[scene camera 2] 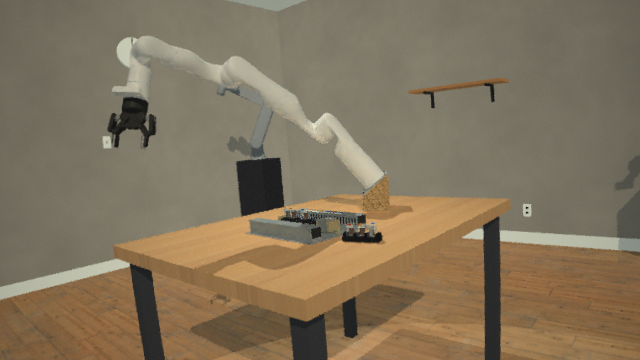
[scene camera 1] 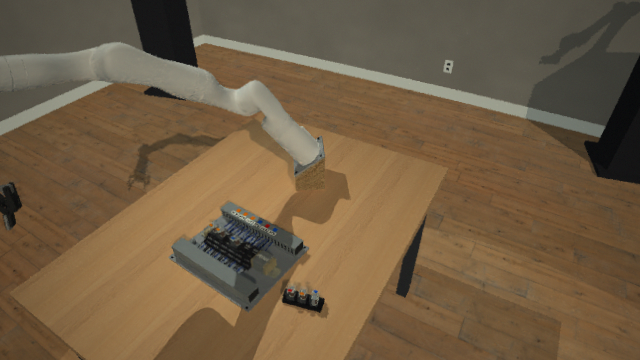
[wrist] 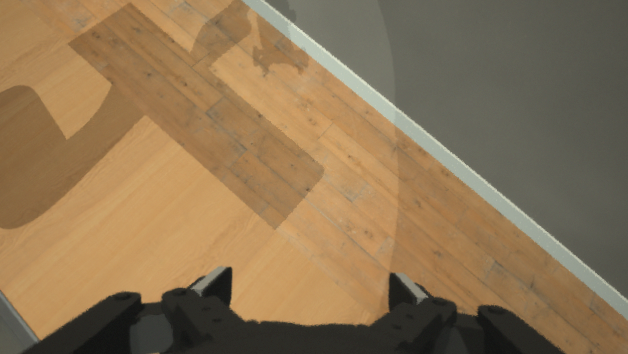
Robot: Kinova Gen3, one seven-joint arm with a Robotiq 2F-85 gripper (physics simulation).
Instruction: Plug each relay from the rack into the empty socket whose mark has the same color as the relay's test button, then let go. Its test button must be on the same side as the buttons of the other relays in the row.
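My gripper is open and empty, high up and far left of the board in scene camera 1. The black rack stands on the table beside the board. It holds three upright relays: one with a red button, one with an orange button and one with a blue button. The socket row on the grey board holds some relays at its far-left part. Orange, blue and red marks line the rear duct. Exact socket occupancy is too small to tell.
The board's front duct and rear duct flank the sockets. A beige block sits at the row's right end. The arm's base stands on the table behind the board.
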